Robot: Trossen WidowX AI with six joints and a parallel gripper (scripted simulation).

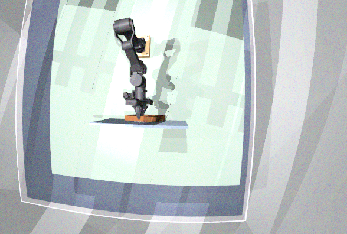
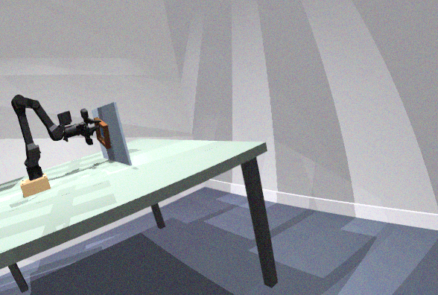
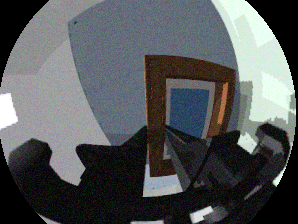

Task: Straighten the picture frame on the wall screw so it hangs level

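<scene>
My gripper tip is now 20 mm to the right of the picture frame and 50 mm above it. The rest, counted from my gripper tip: wall panel 20 mm ahead, 70 mm below.
</scene>
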